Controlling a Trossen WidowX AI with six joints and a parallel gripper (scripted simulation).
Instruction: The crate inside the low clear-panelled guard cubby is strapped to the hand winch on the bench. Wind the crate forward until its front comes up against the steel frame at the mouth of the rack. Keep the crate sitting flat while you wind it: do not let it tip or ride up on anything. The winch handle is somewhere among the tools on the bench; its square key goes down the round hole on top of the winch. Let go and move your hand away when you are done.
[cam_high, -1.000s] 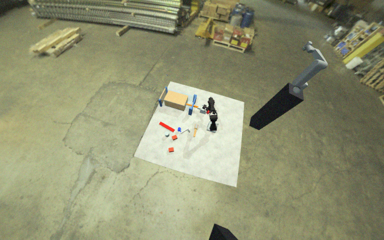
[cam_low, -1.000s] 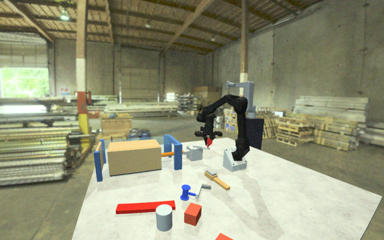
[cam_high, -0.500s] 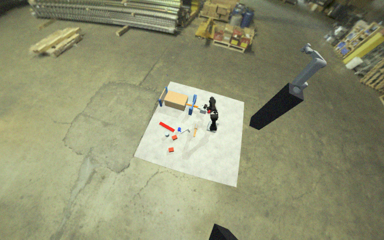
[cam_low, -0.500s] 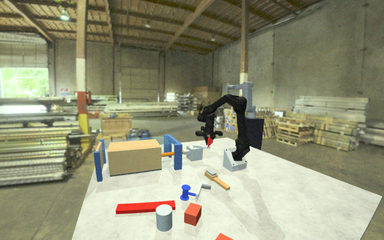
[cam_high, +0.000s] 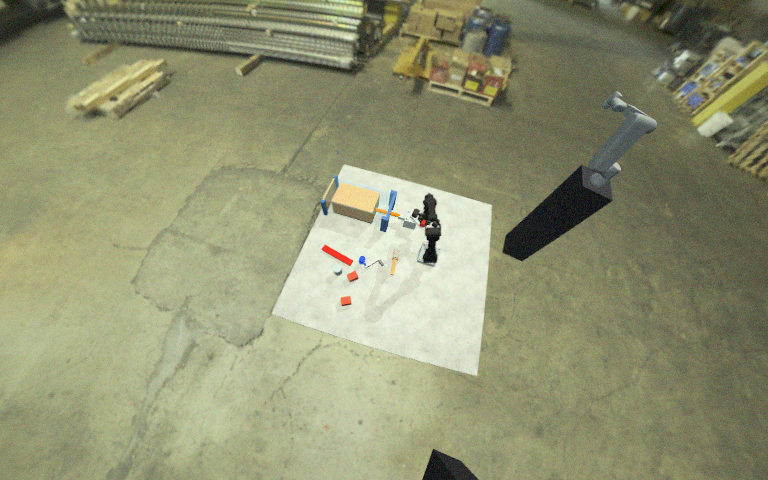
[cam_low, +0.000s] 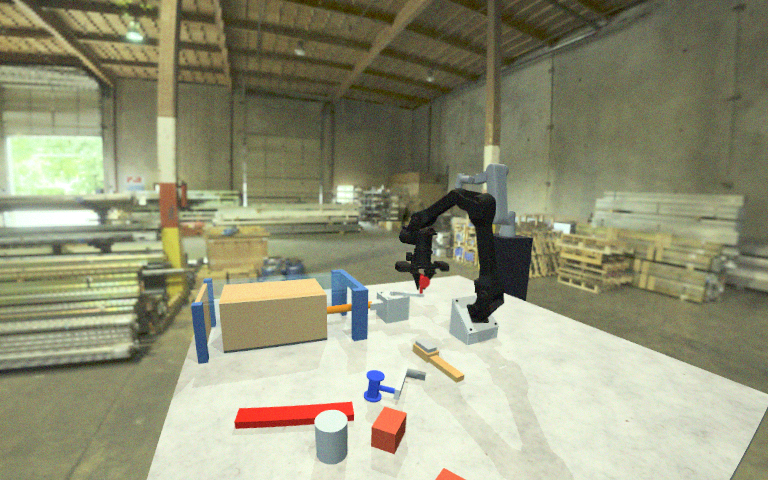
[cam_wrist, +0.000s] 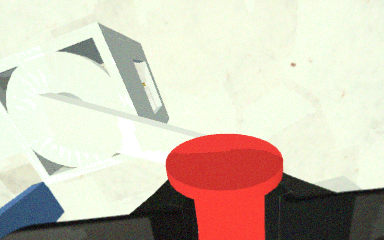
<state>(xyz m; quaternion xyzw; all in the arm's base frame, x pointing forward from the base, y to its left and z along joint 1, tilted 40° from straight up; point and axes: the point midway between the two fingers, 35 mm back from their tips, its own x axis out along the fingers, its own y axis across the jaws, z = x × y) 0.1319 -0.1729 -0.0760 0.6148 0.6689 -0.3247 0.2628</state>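
The blue frame lies 25 cm ahead of my gripper tip, 1 cm to the right of it and 1 cm below it. Round my gripper tip: red-knobbed winch handle 3 cm ahead, 1 cm to the right, 1 cm below; red knob 2 cm above; grey winch 8 cm ahead, 5 cm to the right, 8 cm below.
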